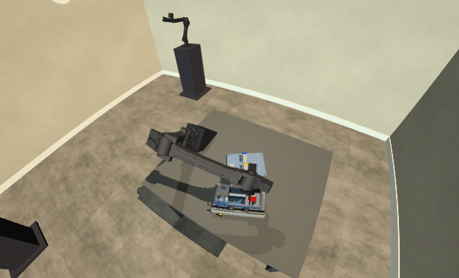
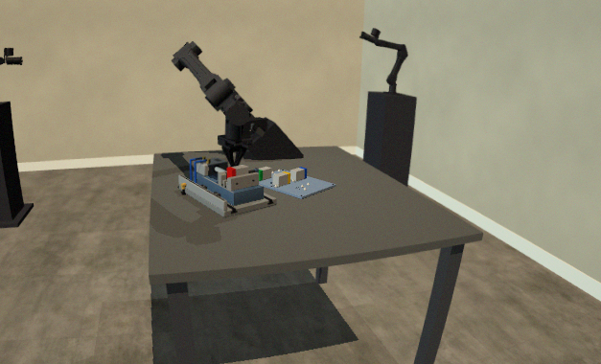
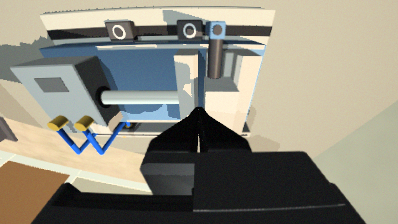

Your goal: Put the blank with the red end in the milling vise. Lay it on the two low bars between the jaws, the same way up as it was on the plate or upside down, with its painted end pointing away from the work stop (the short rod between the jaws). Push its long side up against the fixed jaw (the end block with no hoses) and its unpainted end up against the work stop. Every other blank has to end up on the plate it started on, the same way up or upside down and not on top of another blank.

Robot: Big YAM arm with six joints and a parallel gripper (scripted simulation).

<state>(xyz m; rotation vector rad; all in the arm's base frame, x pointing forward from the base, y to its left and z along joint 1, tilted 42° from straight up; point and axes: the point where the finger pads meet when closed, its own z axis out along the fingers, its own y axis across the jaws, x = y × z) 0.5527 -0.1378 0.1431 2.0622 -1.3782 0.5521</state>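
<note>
Right now the grey bar with red end is 2 cm ahead of my hand, 1 cm to the left of it and 1 cm below it. Round my hand: fixed jaw 4 cm ahead, 2 cm to the left, 3 cm below; moving jaw 1 cm behind, 3 cm below; work stop rod 1 cm behind, 5 cm to the left, 2 cm below.
</note>
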